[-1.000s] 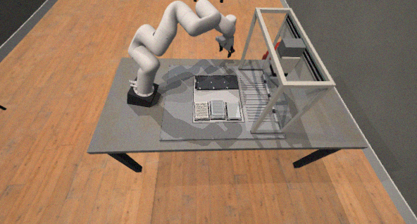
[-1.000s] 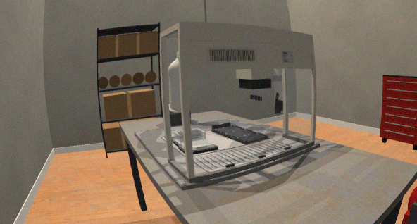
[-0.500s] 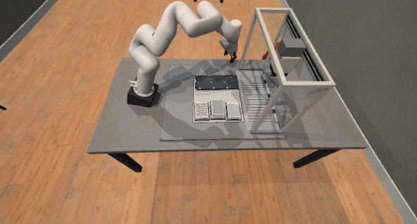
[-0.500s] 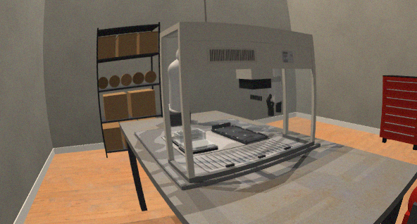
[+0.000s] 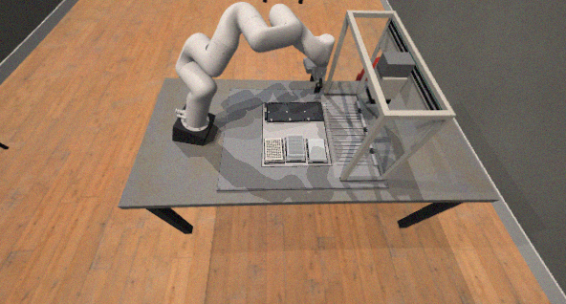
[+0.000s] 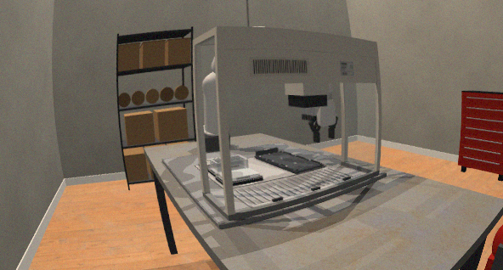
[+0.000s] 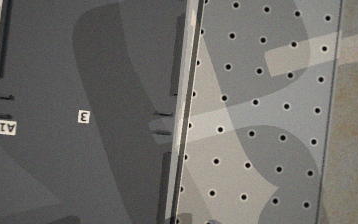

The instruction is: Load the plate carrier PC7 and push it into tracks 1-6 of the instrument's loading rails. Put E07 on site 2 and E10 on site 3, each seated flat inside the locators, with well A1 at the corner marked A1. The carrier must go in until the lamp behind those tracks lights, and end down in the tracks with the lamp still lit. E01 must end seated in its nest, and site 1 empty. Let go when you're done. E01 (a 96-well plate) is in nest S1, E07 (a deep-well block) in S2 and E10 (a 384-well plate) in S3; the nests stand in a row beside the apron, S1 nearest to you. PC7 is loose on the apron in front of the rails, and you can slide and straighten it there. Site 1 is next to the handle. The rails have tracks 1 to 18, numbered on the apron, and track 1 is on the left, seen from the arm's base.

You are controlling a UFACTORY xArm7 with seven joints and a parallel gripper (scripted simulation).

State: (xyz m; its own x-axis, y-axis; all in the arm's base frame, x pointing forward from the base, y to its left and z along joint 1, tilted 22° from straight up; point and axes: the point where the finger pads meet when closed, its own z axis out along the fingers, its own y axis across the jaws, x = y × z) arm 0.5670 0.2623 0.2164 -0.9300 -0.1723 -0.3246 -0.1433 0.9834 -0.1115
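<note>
The nest is 370 mm to the right of my hand, 100 mm below it and 20 mm behind it. From my hand the other things lie so: dark plate carrier PC7 (110 mm to the right, 110 mm behind, 90 mm below); deep-well block E07 (360 mm to the right, 120 mm behind, 70 mm below); frame post (520 mm to the right, 290 mm ahead, 140 mm above).
</note>
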